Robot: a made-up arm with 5 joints.
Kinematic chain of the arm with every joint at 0, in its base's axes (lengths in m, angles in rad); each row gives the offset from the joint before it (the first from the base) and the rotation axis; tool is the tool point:
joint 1: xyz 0 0 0.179 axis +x
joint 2: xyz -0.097 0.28 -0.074 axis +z
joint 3: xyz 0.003 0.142 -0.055 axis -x
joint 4: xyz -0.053 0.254 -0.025 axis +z
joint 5: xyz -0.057 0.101 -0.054 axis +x
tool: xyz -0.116 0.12 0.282
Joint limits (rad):
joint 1: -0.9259..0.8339
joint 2: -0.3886..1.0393
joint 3: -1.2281..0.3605
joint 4: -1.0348..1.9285
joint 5: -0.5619..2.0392
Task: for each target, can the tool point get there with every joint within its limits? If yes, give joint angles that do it. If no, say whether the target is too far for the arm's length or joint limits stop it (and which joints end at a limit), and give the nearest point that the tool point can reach.
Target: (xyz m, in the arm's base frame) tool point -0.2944 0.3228 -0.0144
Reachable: yes | joints -0.7928 0.0572 -0.8573 0.3446 0.9586
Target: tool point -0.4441 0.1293 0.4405
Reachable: yes | joints 0.5581 0.8274 -0.7767 -0.6382 1.1912
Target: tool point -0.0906 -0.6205 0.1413
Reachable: no: joint limits stop it (at a limit: joint 1, joint 2, joint 3) | nearest point -0.3195 -0.1537 0.3448 | short by 0.558 m
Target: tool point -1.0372 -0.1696 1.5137
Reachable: no: too far | nearest point -0.5752 0.1154 0.8606 | short by 0.849 m
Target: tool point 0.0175 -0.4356 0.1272
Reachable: no: joint limits stop it (at a limit: joint 1, joint 2, joint 3, joint 4) | nearest point -0.2392 -0.0538 0.0905 | short by 0.462 m
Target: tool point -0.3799 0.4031 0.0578
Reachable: yes | joints -0.1354 0.2899 -0.2666 -0.0528 1.5641
